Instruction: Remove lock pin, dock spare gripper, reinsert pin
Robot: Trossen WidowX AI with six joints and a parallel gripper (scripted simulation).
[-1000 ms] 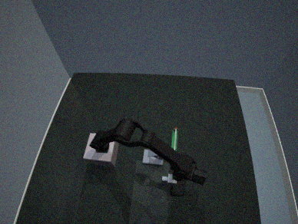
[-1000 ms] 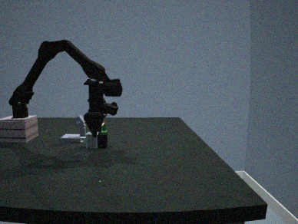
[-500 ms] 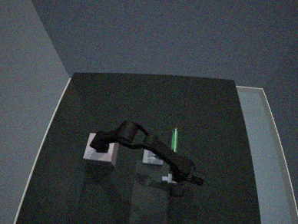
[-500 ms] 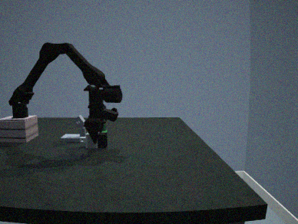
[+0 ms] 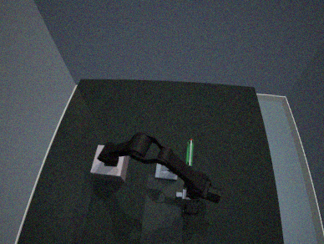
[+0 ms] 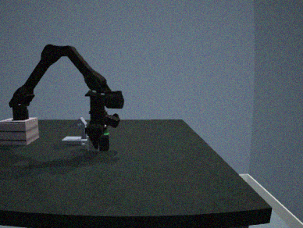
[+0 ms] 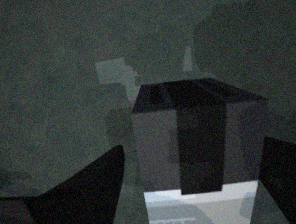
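Now: gripper tip 13 cm to the right of the grey mount socket, 10 cm past it and 4 cm below it. Also, from my gripper tip: green rest (23 cm to the left, 1 cm above); then spare gripper (2 cm above, 1 cm behind).
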